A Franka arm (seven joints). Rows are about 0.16 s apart.
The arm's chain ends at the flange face. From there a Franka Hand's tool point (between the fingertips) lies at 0.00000 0.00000 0.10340 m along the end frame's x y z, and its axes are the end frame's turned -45 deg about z.
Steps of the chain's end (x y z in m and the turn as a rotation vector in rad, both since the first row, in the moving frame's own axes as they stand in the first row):
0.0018, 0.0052, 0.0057, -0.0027, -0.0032, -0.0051
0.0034, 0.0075, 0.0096, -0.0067, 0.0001, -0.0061
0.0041, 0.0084, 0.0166, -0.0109, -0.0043, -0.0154
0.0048, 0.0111, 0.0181, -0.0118, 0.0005, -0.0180
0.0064, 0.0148, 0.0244, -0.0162, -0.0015, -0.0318
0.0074, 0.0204, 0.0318, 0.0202, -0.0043, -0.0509
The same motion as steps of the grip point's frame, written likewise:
-0.0028, 0.0049, 0.0057, 0.0004, -0.0042, -0.0051
-0.0034, 0.0082, 0.0096, -0.0048, -0.0047, -0.0061
-0.0041, 0.0093, 0.0166, -0.0047, -0.0107, -0.0154
-0.0053, 0.0121, 0.0181, -0.0087, -0.0080, -0.0180
-0.0072, 0.0161, 0.0244, -0.0104, -0.0125, -0.0318
-0.0081, 0.0178, 0.0318, 0.0173, 0.0112, -0.0509

